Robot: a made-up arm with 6 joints. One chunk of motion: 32 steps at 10 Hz.
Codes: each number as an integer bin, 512 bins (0 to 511) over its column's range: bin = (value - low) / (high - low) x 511, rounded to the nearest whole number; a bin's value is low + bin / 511 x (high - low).
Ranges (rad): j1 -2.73..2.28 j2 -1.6..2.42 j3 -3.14..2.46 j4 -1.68..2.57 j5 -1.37..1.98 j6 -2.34..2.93
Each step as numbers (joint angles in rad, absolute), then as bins.
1 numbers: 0.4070 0.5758 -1.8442 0.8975 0.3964 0.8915
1 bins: 320 277 118 310 269 313
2 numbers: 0.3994 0.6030 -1.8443 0.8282 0.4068 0.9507
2 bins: 319 280 118 302 271 319
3 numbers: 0.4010 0.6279 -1.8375 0.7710 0.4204 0.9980
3 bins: 319 283 119 295 273 324
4 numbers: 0.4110 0.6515 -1.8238 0.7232 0.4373 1.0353
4 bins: 320 286 120 289 276 327
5 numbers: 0.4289 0.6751 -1.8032 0.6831 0.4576 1.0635
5 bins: 322 289 122 284 279 330
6 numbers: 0.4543 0.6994 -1.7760 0.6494 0.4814 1.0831
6 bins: 325 292 124 280 282 332
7 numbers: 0.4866 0.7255 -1.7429 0.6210 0.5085 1.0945
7 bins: 328 296 127 277 287 333
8 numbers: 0.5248 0.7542 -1.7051 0.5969 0.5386 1.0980
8 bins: 332 299 131 274 291 333
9 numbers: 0.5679 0.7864 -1.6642 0.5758 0.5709 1.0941
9 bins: 336 303 135 271 296 333
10 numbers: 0.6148 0.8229 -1.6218 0.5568 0.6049 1.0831
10 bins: 341 308 139 269 301 332
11 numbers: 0.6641 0.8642 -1.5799 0.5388 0.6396 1.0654
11 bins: 346 313 142 267 307 330
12 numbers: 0.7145 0.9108 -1.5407 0.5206 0.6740 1.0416
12 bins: 351 319 146 265 312 328
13 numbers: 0.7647 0.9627 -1.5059 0.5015 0.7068 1.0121
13 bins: 356 326 149 262 317 325
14 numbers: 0.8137 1.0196 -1.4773 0.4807 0.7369 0.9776
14 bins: 361 333 152 260 321 322
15 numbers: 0.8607 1.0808 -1.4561 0.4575 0.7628 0.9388
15 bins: 366 341 154 257 325 318
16 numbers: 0.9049 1.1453 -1.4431 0.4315 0.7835 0.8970
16 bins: 371 349 155 254 328 314
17 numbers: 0.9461 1.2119 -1.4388 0.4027 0.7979 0.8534
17 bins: 375 357 155 250 331 310
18 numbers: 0.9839 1.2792 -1.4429 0.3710 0.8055 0.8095
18 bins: 379 366 155 247 332 305
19 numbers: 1.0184 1.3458 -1.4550 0.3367 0.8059 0.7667
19 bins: 382 374 154 242 332 301
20 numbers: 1.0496 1.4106 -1.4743 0.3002 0.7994 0.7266
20 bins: 386 383 152 238 331 297
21 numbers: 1.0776 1.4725 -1.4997 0.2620 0.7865 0.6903
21 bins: 388 391 150 233 329 294
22 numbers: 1.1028 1.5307 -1.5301 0.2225 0.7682 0.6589
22 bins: 391 398 147 229 326 291
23 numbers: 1.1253 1.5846 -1.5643 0.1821 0.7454 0.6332
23 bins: 393 405 144 224 323 288
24 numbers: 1.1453 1.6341 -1.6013 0.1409 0.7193 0.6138
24 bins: 395 411 140 219 319 286
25 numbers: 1.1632 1.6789 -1.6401 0.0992 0.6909 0.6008
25 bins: 397 417 137 214 314 285
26 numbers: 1.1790 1.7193 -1.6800 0.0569 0.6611 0.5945
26 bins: 399 422 133 209 310 285
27 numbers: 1.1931 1.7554 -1.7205 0.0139 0.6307 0.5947
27 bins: 400 427 130 204 305 285
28 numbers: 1.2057 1.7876 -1.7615 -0.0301 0.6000 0.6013
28 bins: 401 431 126 198 300 285
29 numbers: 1.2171 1.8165 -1.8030 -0.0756 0.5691 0.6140
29 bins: 403 434 122 193 296 286
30 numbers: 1.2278 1.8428 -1.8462 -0.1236 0.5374 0.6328
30 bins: 404 438 118 187 291 288
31 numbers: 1.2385 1.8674 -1.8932 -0.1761 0.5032 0.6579
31 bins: 405 441 114 181 286 291
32 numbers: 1.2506 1.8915 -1.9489 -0.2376 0.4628 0.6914
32 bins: 406 444 109 173 280 294
